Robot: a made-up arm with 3 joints.
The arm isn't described. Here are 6 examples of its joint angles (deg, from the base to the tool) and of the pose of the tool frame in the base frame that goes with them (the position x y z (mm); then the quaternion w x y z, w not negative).
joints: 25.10 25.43 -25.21
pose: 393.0 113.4 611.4 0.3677 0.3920 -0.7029 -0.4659
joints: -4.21 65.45 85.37
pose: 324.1 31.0 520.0 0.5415 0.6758 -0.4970 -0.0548
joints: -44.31 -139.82 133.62
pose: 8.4 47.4 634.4 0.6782 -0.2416 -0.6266 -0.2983
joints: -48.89 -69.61 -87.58
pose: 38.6 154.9 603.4 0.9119 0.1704 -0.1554 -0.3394
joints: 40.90 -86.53 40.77
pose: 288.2 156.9 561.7 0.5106 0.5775 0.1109 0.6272
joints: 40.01 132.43 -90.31
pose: 348.1 -37.2 612.0 0.4520 0.3144 0.0157 0.8346
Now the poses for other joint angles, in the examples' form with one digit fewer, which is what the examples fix.
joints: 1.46 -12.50 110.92
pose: 298 169 534 0.303 0.831 0.152 0.441
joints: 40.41 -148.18 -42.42
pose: 261 45 539 0.629 0.449 -0.116 0.624
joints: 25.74 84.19 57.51
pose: 383 2 603 0.291 0.509 -0.783 -0.208
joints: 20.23 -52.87 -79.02
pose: 267 180 555 0.617 0.349 -0.644 -0.289
